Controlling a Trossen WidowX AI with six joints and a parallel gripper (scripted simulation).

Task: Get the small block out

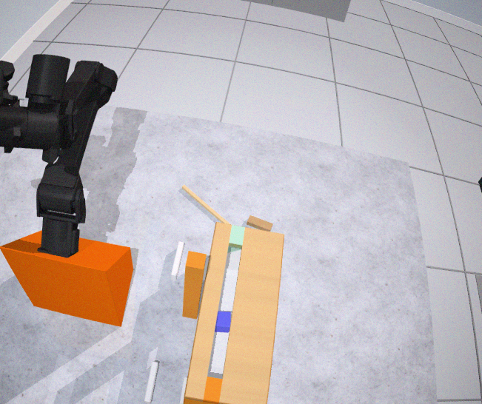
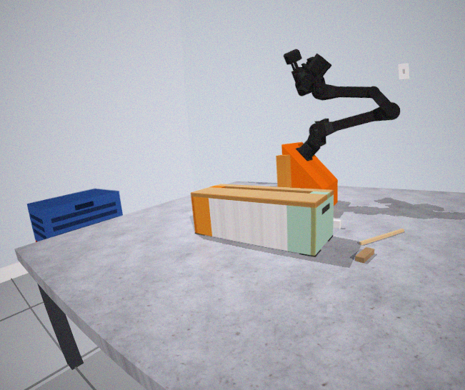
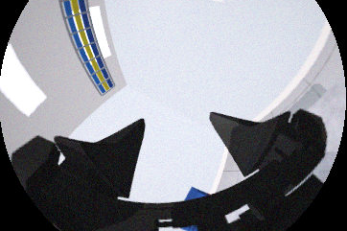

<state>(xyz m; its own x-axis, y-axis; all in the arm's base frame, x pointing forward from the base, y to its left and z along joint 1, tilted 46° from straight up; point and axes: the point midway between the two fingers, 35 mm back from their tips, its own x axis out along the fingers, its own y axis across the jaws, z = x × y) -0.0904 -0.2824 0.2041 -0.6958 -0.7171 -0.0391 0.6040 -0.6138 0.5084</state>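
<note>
The blue block is 44 cm ahead of my gripper tip, 4 cm to the left of it and 48 cm below it. Also, from my gripper tip: tan box: 43 cm ahead, 6 cm to the left, 50 cm below; then thin wooden stick: 37 cm ahead, 38 cm to the left, 56 cm below.
</note>
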